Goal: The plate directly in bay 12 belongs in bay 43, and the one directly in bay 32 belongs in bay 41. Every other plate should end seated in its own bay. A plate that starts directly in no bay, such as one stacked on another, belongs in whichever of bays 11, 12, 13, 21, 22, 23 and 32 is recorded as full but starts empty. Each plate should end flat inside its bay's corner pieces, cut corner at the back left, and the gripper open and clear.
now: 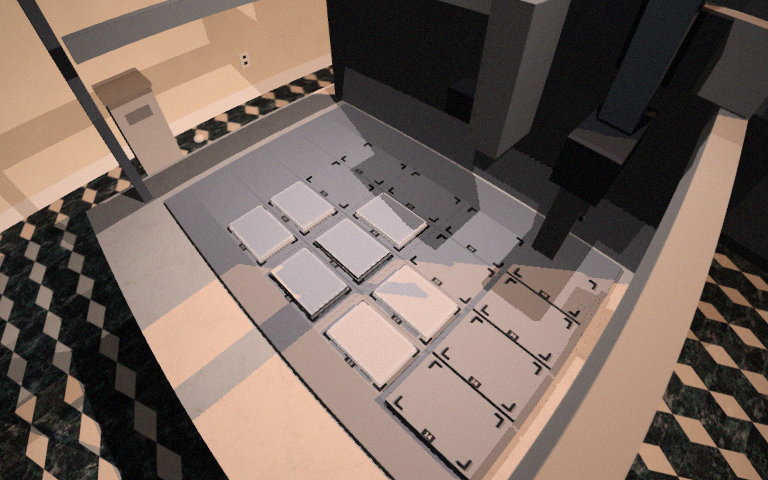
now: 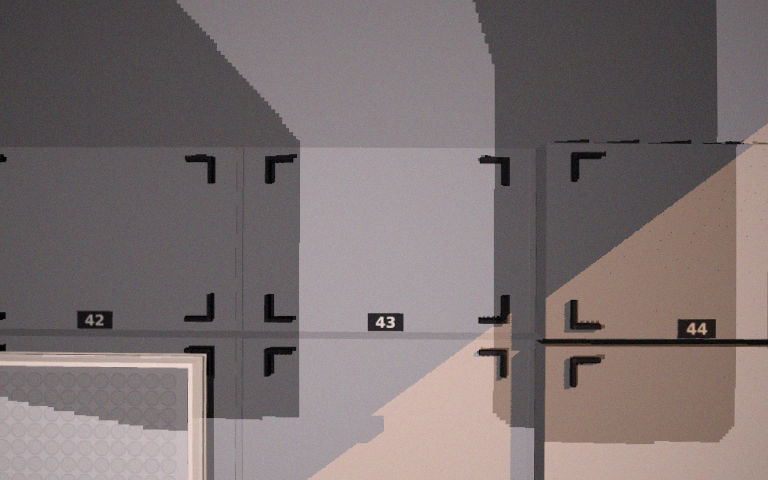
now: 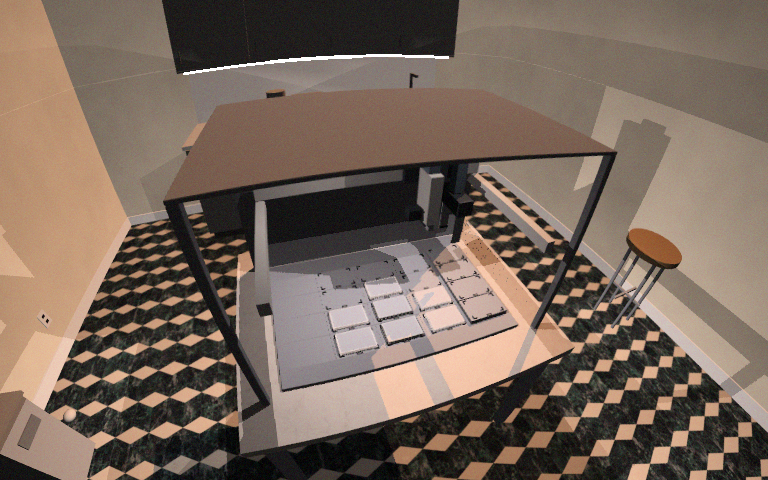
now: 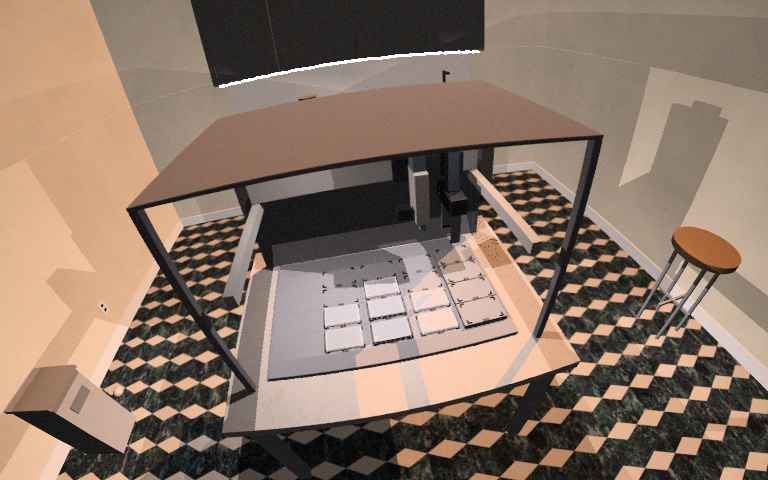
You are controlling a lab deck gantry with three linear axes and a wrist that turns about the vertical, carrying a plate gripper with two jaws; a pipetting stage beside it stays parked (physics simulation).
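Observation:
Seven pale plates lie in bays. In the front row are the plate in bay 11, the plate in bay 12 and the plate in bay 13. Behind them are the plate in bay 21, the plate in bay 22 and the plate in bay 23. The plate in bay 32 is further back. Bay 43 and bay 41 are empty. The gripper hangs at the back right, away from the plates; its jaw spacing is unclear.
The parked pipetting stage stands left of the gripper. A side rail runs along the right. Raised bays 14, 24, 34 and 44 form the right column. A post stands at the front right.

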